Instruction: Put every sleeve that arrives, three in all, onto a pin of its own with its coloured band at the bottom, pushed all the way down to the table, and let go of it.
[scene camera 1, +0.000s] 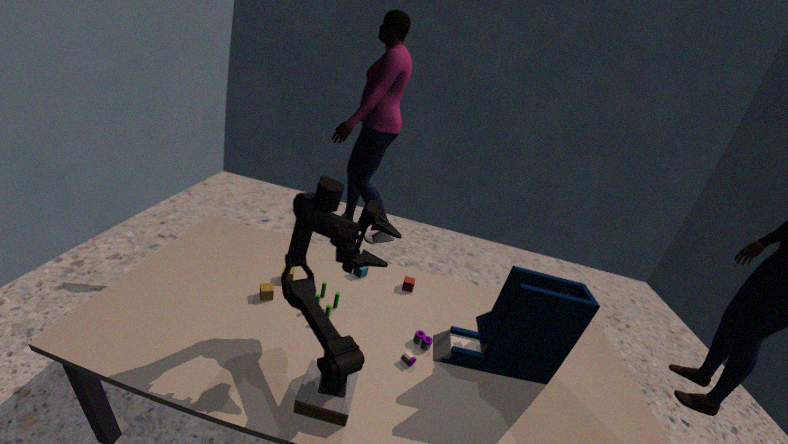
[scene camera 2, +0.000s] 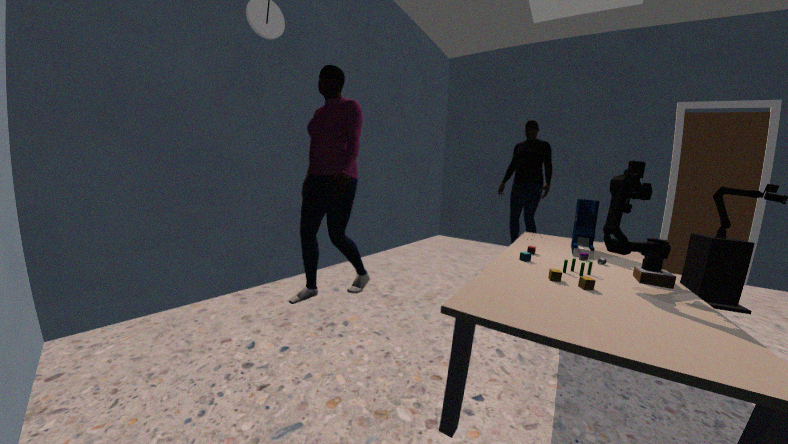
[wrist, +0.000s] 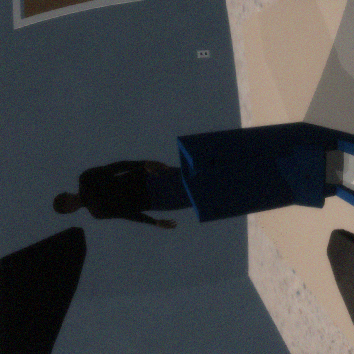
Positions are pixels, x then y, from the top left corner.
Labels:
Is my gripper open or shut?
Open.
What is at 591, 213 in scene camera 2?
A blue chute box.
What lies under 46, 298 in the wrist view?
My gripper.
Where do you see my gripper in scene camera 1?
At 394, 251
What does my gripper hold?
Nothing.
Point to a blue chute box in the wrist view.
At 226, 173

